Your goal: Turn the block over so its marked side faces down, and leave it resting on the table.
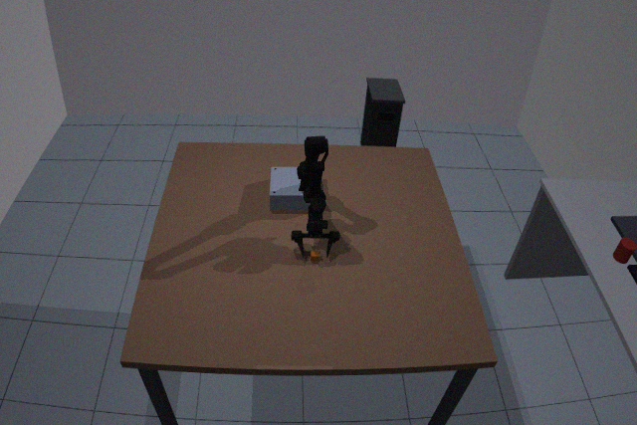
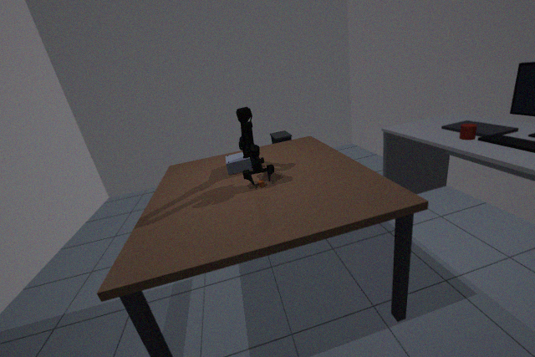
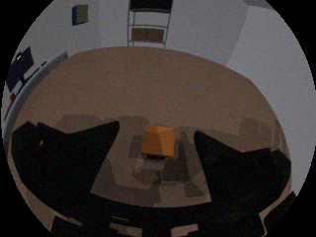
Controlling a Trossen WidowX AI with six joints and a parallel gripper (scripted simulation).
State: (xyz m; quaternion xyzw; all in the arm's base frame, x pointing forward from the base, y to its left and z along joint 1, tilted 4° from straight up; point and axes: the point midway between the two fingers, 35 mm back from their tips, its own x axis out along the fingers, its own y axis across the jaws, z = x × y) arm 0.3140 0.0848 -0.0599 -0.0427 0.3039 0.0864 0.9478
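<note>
My gripper tip is now 2 cm past the small orange block, 1 cm to the left of it and 1 cm above it.
</note>
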